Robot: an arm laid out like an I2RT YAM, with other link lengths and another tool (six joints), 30 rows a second.
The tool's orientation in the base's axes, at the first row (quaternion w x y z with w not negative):
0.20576, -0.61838, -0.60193, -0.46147
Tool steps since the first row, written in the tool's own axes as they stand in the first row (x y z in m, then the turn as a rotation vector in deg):
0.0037, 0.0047, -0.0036, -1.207, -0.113, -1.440
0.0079, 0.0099, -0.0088, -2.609, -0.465, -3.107
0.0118, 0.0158, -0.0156, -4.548, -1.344, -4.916
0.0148, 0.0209, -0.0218, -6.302, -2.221, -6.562
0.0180, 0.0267, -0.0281, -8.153, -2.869, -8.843
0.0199, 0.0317, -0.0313, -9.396, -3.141, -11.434
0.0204, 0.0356, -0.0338, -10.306, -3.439, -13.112
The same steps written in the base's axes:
0.0027, -0.0018, 0.0062, -0.389, -1.814, -0.317
0.0052, -0.0046, 0.0138, -1.045, -3.875, -0.755
0.0079, -0.0091, 0.0220, -2.159, -6.248, -1.721
0.0103, -0.0134, 0.0291, -3.246, -8.386, -2.615
0.0132, -0.0179, 0.0365, -4.310, -11.137, -3.208
0.0165, -0.0204, 0.0411, -5.214, -13.873, -3.040
0.0193, -0.0229, 0.0440, -5.897, -15.680, -3.053

